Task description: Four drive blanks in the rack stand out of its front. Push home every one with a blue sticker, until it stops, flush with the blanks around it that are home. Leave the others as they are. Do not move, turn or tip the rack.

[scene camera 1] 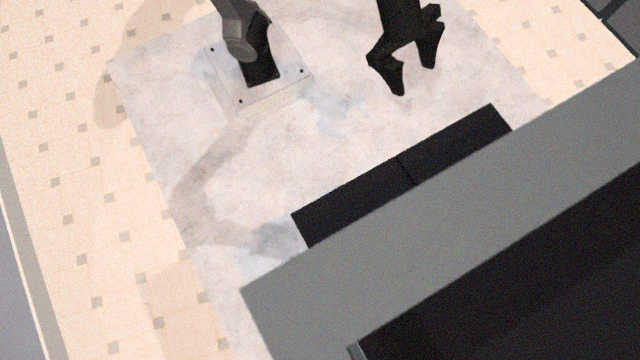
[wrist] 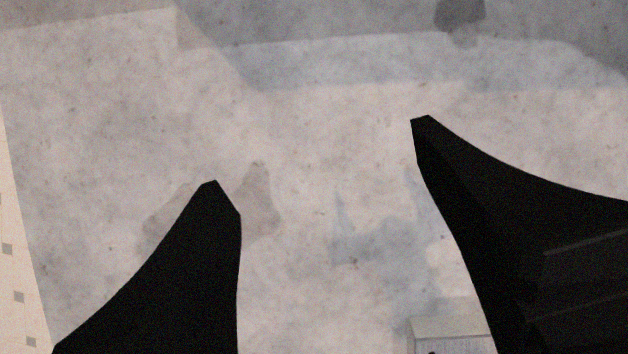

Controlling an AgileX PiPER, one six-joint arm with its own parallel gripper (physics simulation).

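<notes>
The rack [scene camera 1: 450,225] appears in the scene view as a large grey slab with a dark part behind it, at the lower right. Two black blocks [scene camera 1: 350,202] [scene camera 1: 455,143], side by side with a thin seam between them, show past its edge on the arm's side. They look like drive blanks, but their front faces are hidden, and no sticker shows in either view. My gripper [scene camera 1: 414,80] [wrist: 317,171] is open, its fingers wide apart with nothing between them. In the scene view it is clear of the black blocks, on the arm's side. The rack does not show in the wrist view.
The arm's metal base plate [scene camera 1: 232,85] [wrist: 452,327] lies left of my gripper in the scene view and shows at the lower right in the wrist view. The marbled table top [scene camera 1: 270,165] lies between base and rack. Shadows fall across it.
</notes>
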